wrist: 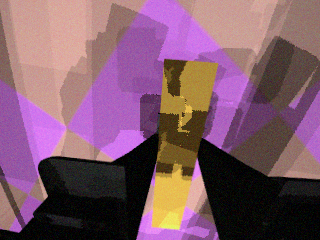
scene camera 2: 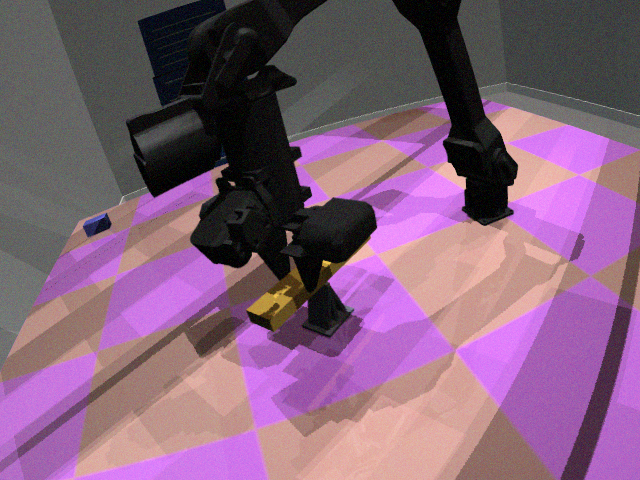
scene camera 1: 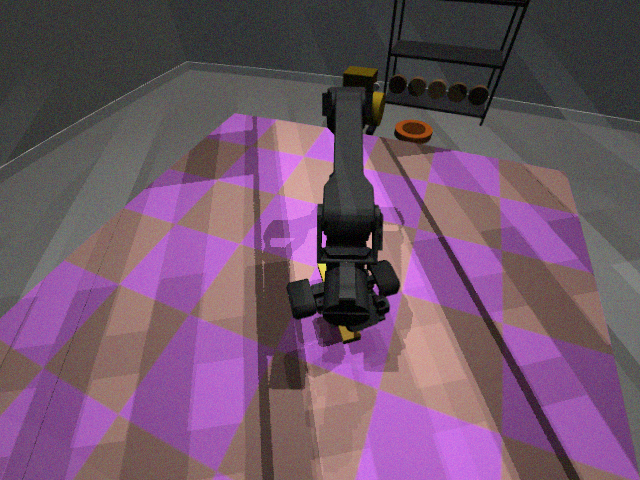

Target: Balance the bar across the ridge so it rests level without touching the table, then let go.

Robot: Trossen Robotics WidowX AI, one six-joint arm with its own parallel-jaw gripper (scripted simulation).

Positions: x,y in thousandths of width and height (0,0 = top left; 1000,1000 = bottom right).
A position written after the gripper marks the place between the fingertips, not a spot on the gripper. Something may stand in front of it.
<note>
The gripper (scene camera 2: 468,595) holds a yellow bar (scene camera 2: 434,636).
The yellow bar is seen too in the wrist view (wrist: 586,360). The gripper shows as well in the wrist view (wrist: 555,585) and in scene camera 1 (scene camera 1: 534,647).
</note>
